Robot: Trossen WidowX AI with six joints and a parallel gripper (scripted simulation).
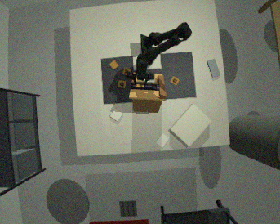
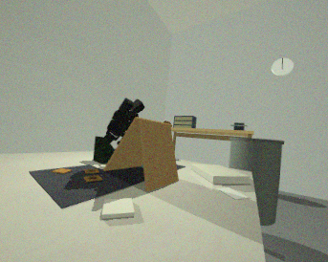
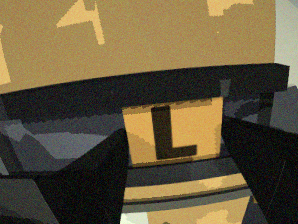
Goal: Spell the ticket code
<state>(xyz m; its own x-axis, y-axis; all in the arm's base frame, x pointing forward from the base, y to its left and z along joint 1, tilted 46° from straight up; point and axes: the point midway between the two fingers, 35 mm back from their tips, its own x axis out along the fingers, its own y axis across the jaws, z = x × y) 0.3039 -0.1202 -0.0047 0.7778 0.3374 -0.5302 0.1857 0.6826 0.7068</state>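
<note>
The white ticket lies 5 cm behind my gripper tip, 8 cm to the left of it and 8 cm below it. Round my gripper tip: dark mat 13 cm behind, 8 cm to the left, 18 cm below; then white card 17 cm ahead, 22 cm to the right, 17 cm below; then white box 34 cm ahead, 36 cm to the left, 16 cm below.
</note>
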